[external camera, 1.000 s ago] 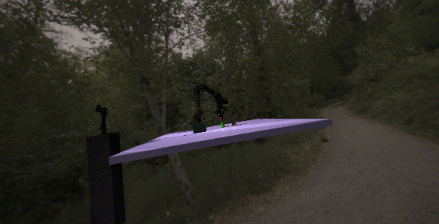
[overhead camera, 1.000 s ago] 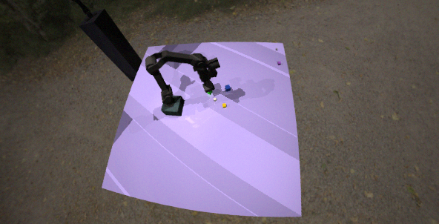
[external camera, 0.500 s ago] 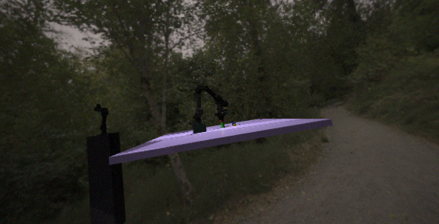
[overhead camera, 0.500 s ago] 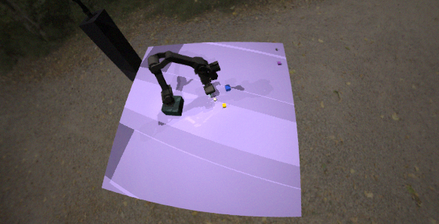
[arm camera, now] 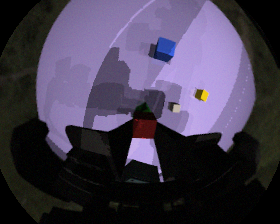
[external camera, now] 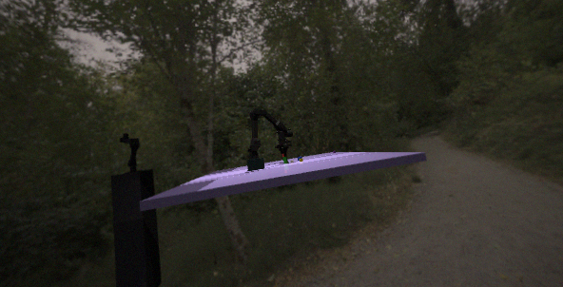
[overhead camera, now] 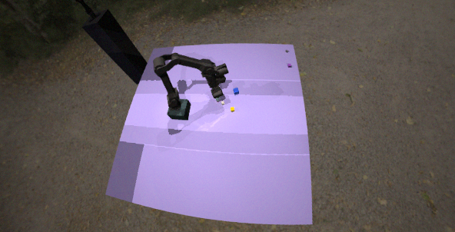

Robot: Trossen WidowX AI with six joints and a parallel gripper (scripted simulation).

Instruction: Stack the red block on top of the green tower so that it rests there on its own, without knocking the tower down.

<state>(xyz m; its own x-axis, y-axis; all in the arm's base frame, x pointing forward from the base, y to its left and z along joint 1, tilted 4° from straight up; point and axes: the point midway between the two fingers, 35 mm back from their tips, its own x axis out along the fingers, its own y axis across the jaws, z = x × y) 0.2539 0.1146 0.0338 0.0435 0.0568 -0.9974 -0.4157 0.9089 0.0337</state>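
My gripper tip is now 1 cm below the red block. The rest, counted from my gripper tip: yellow block: 11 cm to the right, 11 cm ahead, 5 cm below; then blue block: 13 cm ahead, 4 cm below, 3 cm to the left; then small white block: 6 cm to the right, 5 cm below, 5 cm ahead.
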